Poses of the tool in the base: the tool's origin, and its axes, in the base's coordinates. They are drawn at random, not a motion.
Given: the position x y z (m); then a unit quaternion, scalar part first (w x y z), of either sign.
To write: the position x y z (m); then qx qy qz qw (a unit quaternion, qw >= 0). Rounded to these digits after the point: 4 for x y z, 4 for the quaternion.
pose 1, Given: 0.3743 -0.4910 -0.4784 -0.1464 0.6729 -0.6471 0.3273
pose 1, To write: 0.3743 -0.4910 -0.4784 -0.6729 0.6471 -0.3273 0.1464
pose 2, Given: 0.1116 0.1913 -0.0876 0.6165 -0.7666 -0.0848 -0.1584
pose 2, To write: 0.1116 0.1913 -0.0876 -0.7666 -0.0848 -0.1584 0.6165
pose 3, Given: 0.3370 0.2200 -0.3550 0.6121 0.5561 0.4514 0.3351
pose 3, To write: 0.3370 0.2200 -0.3550 0.5561 0.4514 0.3351 0.6121
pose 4, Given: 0.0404 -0.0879 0.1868 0.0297 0.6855 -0.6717 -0.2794
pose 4, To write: 0.0404 -0.0879 0.1868 0.6855 -0.6717 -0.2794 0.0297
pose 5, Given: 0.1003 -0.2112 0.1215 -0.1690 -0.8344 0.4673 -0.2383
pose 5, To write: 0.1003 -0.2112 0.1215 0.8344 -0.4673 0.2383 0.1690
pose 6, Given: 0.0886 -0.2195 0.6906 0.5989 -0.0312 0.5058 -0.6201
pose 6, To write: 0.0886 -0.2195 0.6906 -0.0312 0.5058 -0.6201 0.5989
